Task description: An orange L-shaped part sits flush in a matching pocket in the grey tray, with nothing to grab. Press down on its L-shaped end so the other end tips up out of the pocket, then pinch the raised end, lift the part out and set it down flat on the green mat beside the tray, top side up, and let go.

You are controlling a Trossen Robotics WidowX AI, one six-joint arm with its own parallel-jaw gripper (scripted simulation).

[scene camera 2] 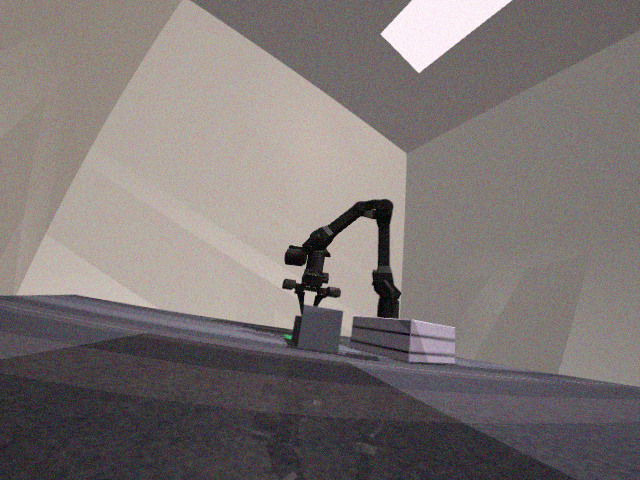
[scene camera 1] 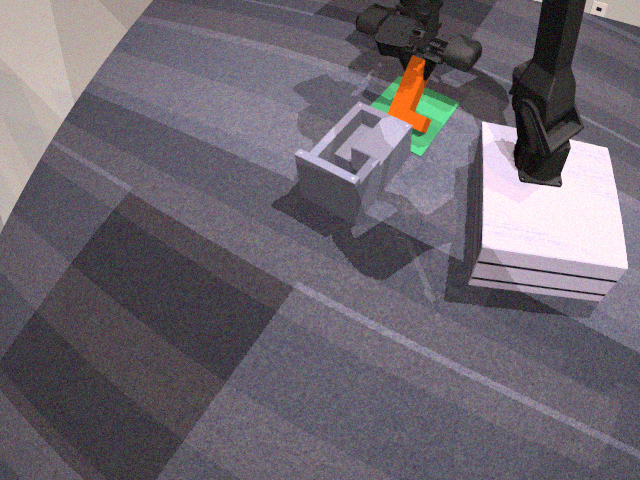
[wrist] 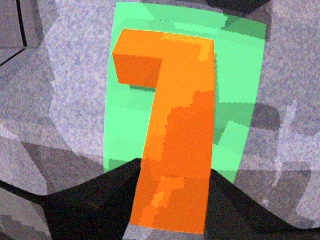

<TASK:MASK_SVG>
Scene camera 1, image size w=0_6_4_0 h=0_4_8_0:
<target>my gripper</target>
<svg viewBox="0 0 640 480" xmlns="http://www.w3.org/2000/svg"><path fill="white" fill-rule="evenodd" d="M356 19L356 30L370 36L376 34L375 41L380 54L399 58L404 71L413 55L425 53L422 57L425 59L423 80L425 81L428 80L437 63L442 64L445 61L447 65L457 70L469 72L482 55L482 46L479 41L460 33L455 38L444 33L438 33L438 30L442 28L442 21L439 21L439 9L443 6L443 0L440 0L439 3L433 6L417 6L409 4L405 0L400 0L395 5L395 8L373 4L359 14Z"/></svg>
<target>orange L-shaped part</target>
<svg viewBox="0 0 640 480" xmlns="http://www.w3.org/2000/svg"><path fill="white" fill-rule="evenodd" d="M413 55L387 114L411 124L415 130L426 133L432 120L416 113L415 110L429 79L427 81L423 80L425 60Z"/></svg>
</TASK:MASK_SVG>
